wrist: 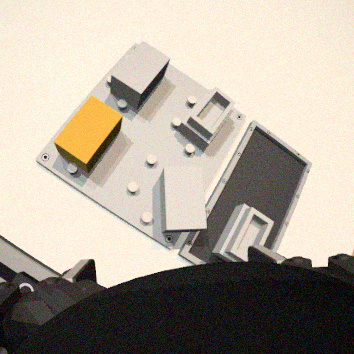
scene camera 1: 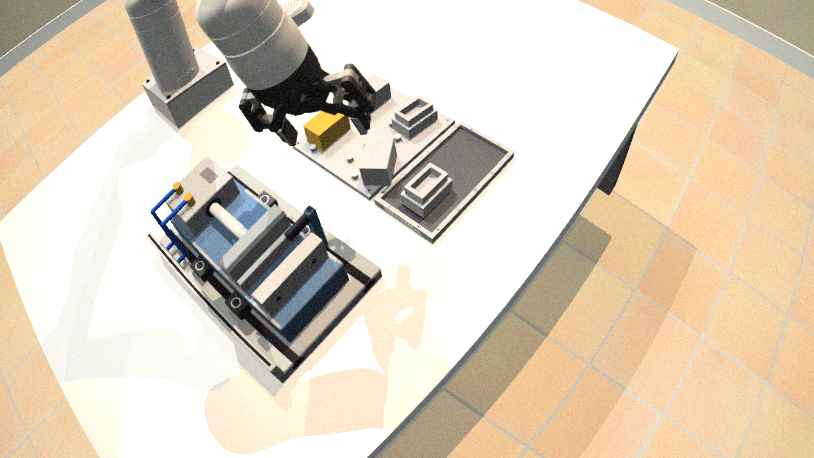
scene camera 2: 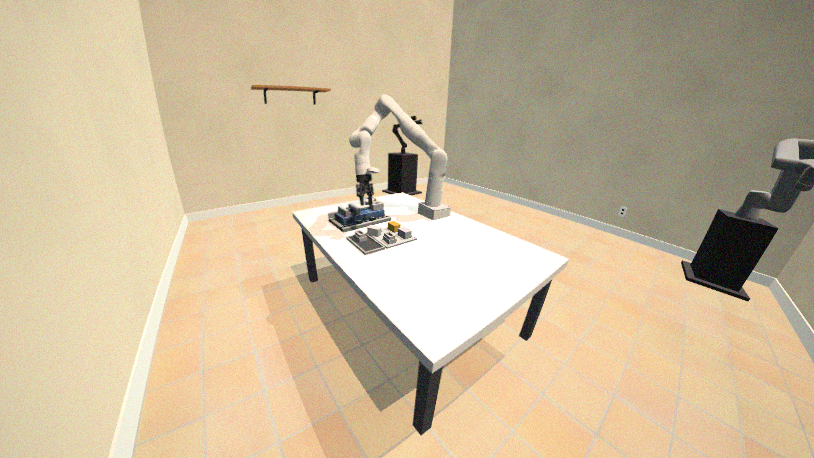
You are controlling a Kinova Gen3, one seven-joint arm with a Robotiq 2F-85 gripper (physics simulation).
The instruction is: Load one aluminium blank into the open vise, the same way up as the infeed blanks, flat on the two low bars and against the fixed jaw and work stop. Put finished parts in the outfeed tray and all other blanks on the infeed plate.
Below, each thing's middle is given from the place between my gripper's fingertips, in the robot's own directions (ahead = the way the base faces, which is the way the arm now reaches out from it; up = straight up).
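Labels:
With the infeed plate (scene camera 1: 333,159) as my reference, my hand is 13 cm above it, 13 cm to the right of it and 5 cm past it. The outfeed tray (scene camera 1: 468,156) is 9 cm ahead of my hand, 11 cm to the left and 13 cm below. As for the brass blank (scene camera 1: 324,129), I find it 11 cm below my hand, 9 cm to the left of it and 10 cm behind it.

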